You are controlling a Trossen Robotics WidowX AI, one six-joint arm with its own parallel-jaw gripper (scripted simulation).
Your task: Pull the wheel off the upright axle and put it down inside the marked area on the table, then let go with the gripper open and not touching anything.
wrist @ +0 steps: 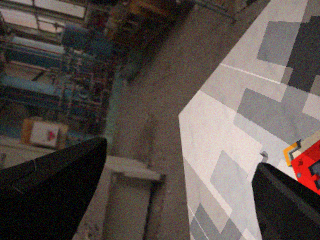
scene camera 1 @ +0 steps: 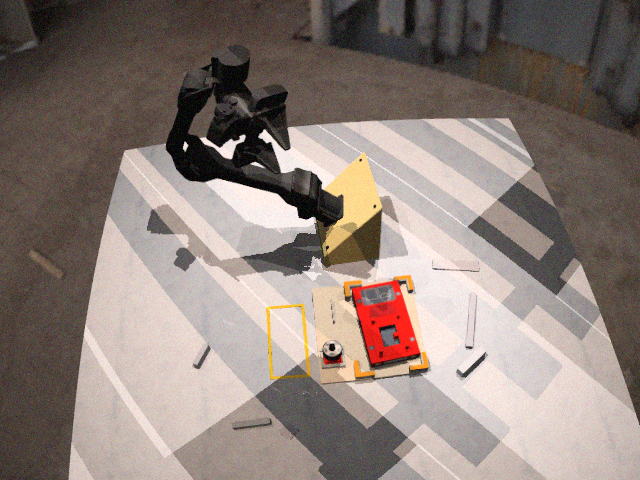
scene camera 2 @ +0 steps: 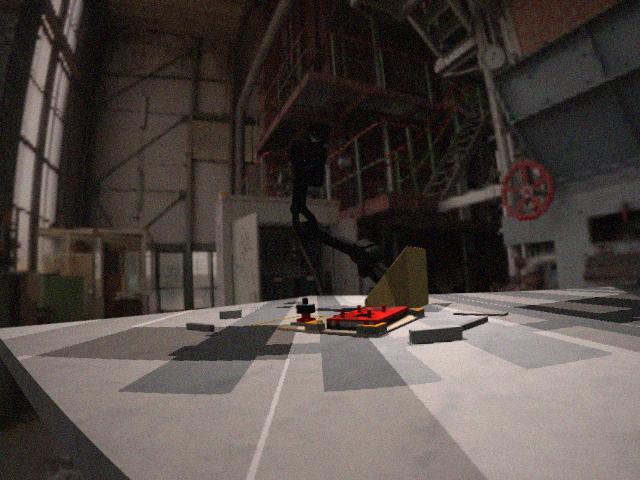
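The gripper appears in the wrist view [181, 161], and scene camera 1 and scene camera 2 show it too. On the gripper, [scene camera 1: 273, 115] and [scene camera 2: 319, 138] are the same spot.
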